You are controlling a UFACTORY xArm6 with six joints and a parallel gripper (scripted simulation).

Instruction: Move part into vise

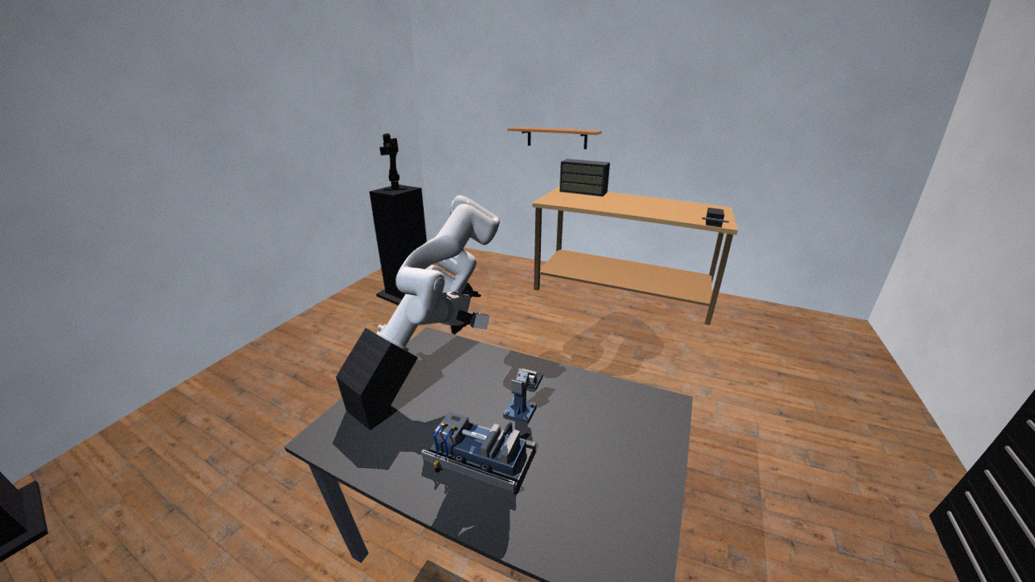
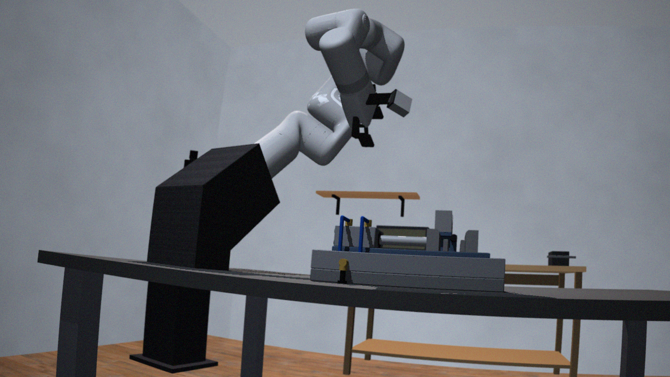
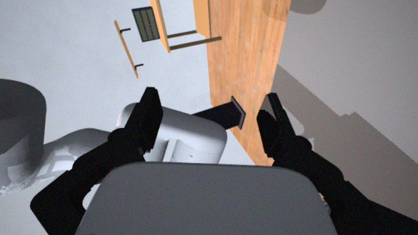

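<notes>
The part is 12 cm ahead of my hand, 16 cm to the left of it and 34 cm below it. Also, from my hand: air cylinder: 9 cm ahead, 24 cm to the right, 29 cm below; then air cylinder rod: 17 cm ahead, 22 cm to the right, 29 cm below; then work stop: 25 cm ahead, 16 cm to the right, 28 cm below.
</notes>
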